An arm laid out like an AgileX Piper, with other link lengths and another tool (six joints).
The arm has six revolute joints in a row. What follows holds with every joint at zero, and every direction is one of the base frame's.
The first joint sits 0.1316 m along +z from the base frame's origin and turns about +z.
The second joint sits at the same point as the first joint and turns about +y.
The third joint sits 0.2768 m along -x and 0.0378 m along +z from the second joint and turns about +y.
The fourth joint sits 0.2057 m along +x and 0.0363 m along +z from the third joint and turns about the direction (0.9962, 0, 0.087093).
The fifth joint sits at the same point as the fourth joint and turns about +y.
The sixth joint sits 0.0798 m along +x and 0.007 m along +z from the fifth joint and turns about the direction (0.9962, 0, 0.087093).
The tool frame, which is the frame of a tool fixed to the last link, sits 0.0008 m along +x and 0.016 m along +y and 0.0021 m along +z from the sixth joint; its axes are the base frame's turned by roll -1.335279, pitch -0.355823 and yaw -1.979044 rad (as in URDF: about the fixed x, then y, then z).
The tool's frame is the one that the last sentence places.
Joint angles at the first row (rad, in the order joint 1, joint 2, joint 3, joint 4, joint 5, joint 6):
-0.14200, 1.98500, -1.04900, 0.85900, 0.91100, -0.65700
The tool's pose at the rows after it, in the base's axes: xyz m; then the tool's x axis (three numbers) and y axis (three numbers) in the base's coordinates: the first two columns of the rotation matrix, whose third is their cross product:
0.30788, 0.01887, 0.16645, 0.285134, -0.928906, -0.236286, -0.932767, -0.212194, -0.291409
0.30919, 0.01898, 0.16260, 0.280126, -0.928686, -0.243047, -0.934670, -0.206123, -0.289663
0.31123, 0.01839, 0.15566, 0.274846, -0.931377, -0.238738, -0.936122, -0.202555, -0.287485
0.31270, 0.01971, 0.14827, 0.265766, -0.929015, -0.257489, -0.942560, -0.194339, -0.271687
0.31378, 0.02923, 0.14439, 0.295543, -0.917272, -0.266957, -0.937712, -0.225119, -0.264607
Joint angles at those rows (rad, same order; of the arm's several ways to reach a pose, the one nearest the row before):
-0.14199, 2.00201, -1.05000, 0.89001, 0.90499, -0.68300
-0.14200, 2.01602, -1.05001, 0.90401, 0.89999, -0.69401
-0.14200, 2.03801, -1.05002, 0.91499, 0.88101, -0.70999
-0.13900, 2.06500, -1.05103, 0.93298, 0.88202, -0.71797
-0.10900, 2.08300, -1.06001, 0.93599, 0.88901, -0.72300

